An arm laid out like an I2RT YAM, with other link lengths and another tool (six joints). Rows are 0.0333 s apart.
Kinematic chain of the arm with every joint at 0, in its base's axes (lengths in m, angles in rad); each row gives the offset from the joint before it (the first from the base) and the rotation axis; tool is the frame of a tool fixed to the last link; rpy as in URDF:
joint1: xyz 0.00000 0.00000 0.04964 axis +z
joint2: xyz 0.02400 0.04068 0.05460 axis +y
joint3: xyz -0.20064 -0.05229 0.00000 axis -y
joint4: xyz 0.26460 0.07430 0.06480 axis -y
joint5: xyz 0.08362 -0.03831 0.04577 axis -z
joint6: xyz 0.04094 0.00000 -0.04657 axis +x
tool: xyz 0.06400 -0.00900 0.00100 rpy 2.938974 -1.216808 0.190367
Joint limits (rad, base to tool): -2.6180..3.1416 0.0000..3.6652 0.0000..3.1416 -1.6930..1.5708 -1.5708..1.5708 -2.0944..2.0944
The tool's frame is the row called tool.
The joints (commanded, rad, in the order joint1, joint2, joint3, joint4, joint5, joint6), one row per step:
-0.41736, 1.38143, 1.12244, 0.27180, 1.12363, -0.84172
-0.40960, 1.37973, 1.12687, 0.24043, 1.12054, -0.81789
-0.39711, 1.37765, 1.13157, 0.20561, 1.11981, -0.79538
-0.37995, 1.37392, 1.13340, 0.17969, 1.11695, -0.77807
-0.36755, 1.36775, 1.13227, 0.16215, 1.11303, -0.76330
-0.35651, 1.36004, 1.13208, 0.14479, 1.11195, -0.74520
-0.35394, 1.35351, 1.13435, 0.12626, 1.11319, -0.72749
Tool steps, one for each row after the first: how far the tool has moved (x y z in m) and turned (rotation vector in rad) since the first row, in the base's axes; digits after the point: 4 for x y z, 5 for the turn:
0.0017, 0.0025, -0.0017, 0.01098, -0.00070, 0.01085
0.0041, 0.0067, -0.0035, 0.02309, 0.00260, 0.02379
0.0072, 0.0126, -0.0048, 0.03202, 0.00424, 0.04342
0.0089, 0.0171, -0.0053, 0.03793, 0.00119, 0.05935
0.0097, 0.0213, -0.0049, 0.04294, -0.00758, 0.07102
0.0086, 0.0226, -0.0041, 0.04771, -0.01619, 0.07182

